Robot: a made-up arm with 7 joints. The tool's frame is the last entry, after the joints.
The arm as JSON. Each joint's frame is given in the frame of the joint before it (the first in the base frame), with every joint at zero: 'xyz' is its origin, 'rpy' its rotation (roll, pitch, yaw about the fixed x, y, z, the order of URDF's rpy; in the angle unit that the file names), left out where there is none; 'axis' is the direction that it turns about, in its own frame. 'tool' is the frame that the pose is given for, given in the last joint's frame.
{
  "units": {
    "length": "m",
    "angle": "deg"
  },
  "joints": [
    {
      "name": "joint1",
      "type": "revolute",
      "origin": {
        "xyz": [
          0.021,
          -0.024,
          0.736
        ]
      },
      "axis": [
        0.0,
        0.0,
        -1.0
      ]
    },
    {
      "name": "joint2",
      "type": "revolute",
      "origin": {
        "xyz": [
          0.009,
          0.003,
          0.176
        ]
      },
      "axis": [
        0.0,
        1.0,
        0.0
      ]
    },
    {
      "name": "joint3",
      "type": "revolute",
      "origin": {
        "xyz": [
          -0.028,
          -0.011,
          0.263
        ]
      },
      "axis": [
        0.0,
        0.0,
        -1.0
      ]
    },
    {
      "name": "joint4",
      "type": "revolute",
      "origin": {
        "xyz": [
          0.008,
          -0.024,
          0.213
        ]
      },
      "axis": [
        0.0,
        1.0,
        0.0
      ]
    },
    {
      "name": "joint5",
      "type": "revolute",
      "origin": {
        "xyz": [
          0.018,
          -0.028,
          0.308
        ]
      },
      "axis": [
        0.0,
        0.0,
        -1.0
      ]
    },
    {
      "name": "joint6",
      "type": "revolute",
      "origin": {
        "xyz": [
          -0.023,
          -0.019,
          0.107
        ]
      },
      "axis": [
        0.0,
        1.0,
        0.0
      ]
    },
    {
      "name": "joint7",
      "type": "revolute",
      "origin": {
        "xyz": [
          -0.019,
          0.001,
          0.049
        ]
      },
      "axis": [
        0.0,
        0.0,
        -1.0
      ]
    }
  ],
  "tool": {
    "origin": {
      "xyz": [
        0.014,
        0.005,
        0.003
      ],
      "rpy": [
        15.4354,
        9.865,
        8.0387
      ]
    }
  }
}
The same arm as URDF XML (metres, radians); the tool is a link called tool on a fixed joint. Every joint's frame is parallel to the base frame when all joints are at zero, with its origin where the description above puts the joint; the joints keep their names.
<robot name="arm">
  <link name="base_link"/>
  <link name="link1"/>
  <link name="link2"/>
  <link name="link3"/>
  <link name="link4"/>
  <link name="link5"/>
  <link name="link6"/>
  <link name="link7"/>
  <link name="tool"/>
  <joint name="joint1" type="continuous">
    <parent link="base_link"/>
    <child link="link1"/>
    <origin xyz="0.0210 -0.0240 0.7360" rpy="0.0000 0.0000 0.0000"/>
    <axis xyz="0 0 -1"/>
  </joint>
  <joint name="joint2" type="continuous">
    <parent link="link1"/>
    <child link="link2"/>
    <origin xyz="0.0090 0.0030 0.1760" rpy="0.0000 0.0000 0.0000"/>
    <axis xyz="0 1 0"/>
  </joint>
  <joint name="joint3" type="continuous">
    <parent link="link2"/>
    <child link="link3"/>
    <origin xyz="-0.0280 -0.0110 0.2630" rpy="0.0000 0.0000 0.0000"/>
    <axis xyz="0 0 -1"/>
  </joint>
  <joint name="joint4" type="continuous">
    <parent link="link3"/>
    <child link="link4"/>
    <origin xyz="0.0080 -0.0240 0.2130" rpy="0.0000 0.0000 0.0000"/>
    <axis xyz="0 1 0"/>
  </joint>
  <joint name="joint5" type="continuous">
    <parent link="link4"/>
    <child link="link5"/>
    <origin xyz="0.0180 -0.0280 0.3080" rpy="0.0000 0.0000 0.0000"/>
    <axis xyz="0 0 -1"/>
  </joint>
  <joint name="joint6" type="continuous">
    <parent link="link5"/>
    <child link="link6"/>
    <origin xyz="-0.0230 -0.0190 0.1070" rpy="0.0000 0.0000 0.0000"/>
    <axis xyz="0 1 0"/>
  </joint>
  <joint name="joint7" type="continuous">
    <parent link="link6"/>
    <child link="link7"/>
    <origin xyz="-0.0190 0.0010 0.0490" rpy="0.0000 0.0000 0.0000"/>
    <axis xyz="0 0 -1"/>
  </joint>
  <joint name="tool_fixed" type="fixed">
    <parent link="link7"/>
    <child link="tool"/>
    <origin xyz="0.0140 0.0050 0.0030" rpy="0.2694 0.1722 0.1403"/>
  </joint>
</robot>

